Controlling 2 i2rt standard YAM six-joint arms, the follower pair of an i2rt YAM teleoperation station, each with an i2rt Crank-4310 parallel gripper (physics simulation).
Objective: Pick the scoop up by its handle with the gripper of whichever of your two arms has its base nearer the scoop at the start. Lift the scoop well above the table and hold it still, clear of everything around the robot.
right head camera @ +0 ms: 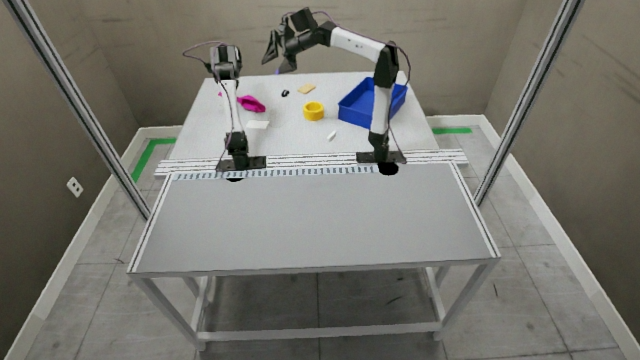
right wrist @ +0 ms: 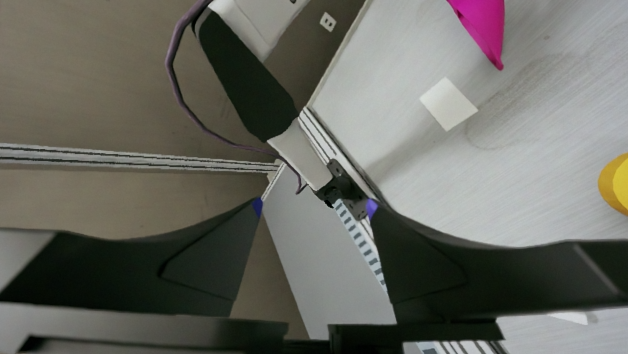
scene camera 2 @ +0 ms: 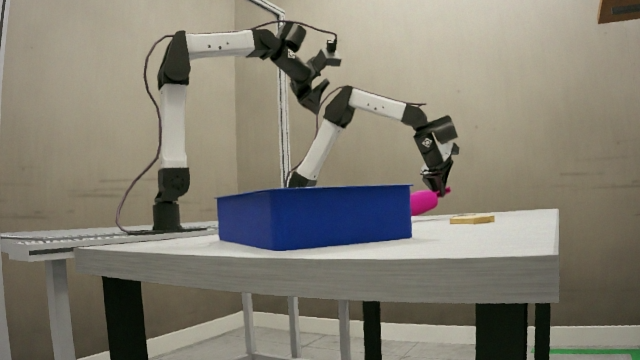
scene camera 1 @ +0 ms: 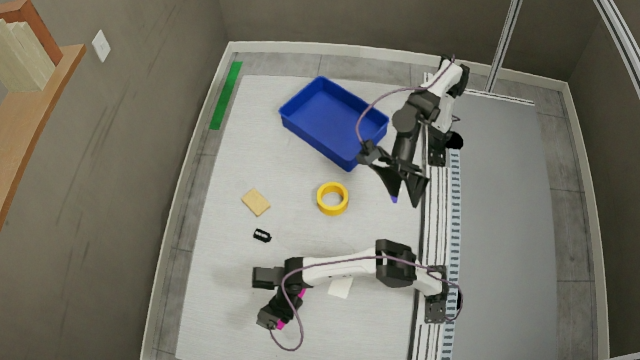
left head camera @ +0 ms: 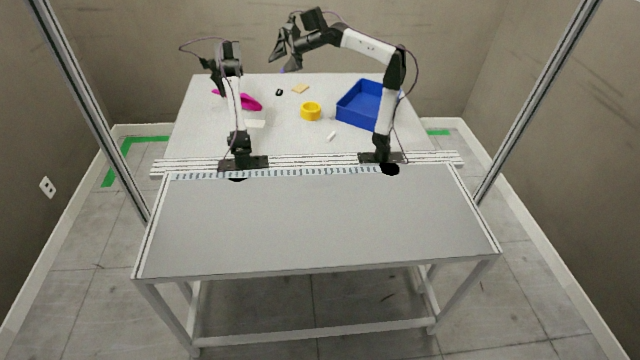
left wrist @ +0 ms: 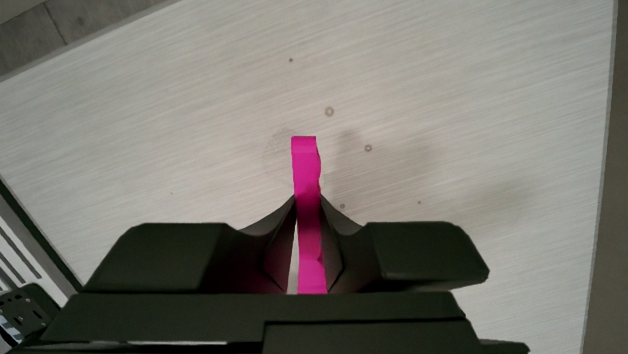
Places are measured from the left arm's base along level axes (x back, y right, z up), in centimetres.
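Pixels of known places: left gripper, fingertip midpoint: [scene camera 2: 440,197] [left head camera: 223,96] [left wrist: 308,197]; right gripper, fingertip midpoint: [right head camera: 268,68] [right wrist: 314,200] [scene camera 2: 313,105] [scene camera 1: 404,205] [left head camera: 274,67]; left arm's base, link origin: [right head camera: 242,165] [right wrist: 346,187] [scene camera 1: 435,294] [left head camera: 243,164]; right arm's base, link origin: [right head camera: 379,158] [scene camera 1: 436,144] [left head camera: 380,159].
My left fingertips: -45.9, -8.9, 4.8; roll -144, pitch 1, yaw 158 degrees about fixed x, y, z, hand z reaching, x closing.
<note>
Ahead of a thing's pixels: the offset from my left fingertips to its middle, as dx, dy, dz. "spot": to the spot under its first point.
The magenta scoop @(+1.0, +7.5, -0.1) [left head camera: 250,102] [right head camera: 252,104] [scene camera 2: 423,202] [right wrist: 486,27] is held off the table at the left of both head camera views. In the left wrist view, its handle @(spot: -1.1, -2.6, +2.9) [left wrist: 306,172] runs between the fingers, with soft shadows on the table below. In scene camera 1 the arm hides most of the scoop. My left gripper [scene camera 2: 441,193] [left wrist: 308,197] is shut on the handle. The scoop's height above the table is hard to judge. My right gripper [scene camera 1: 405,203] [scene camera 2: 322,97] is open and empty, high above the table, its tips pointing toward the left arm's side.
A blue bin @(+10.5, +72.0, -2.2) [left head camera: 361,107] [scene camera 1: 330,117] stands on the right arm's side. A yellow ring @(+11.3, +41.7, -3.9) [left head camera: 310,114] [scene camera 1: 320,205], a tan block @(-14.2, +40.2, -5.5) [scene camera 1: 256,202], a small black item @(-10.6, +28.2, -5.5) [scene camera 1: 262,235], a white card @(+15.6, +13.9, -6.2) [right head camera: 257,124] and a small white piece @(+31.5, +48.1, -5.1) [left head camera: 331,136] lie on the table.
</note>
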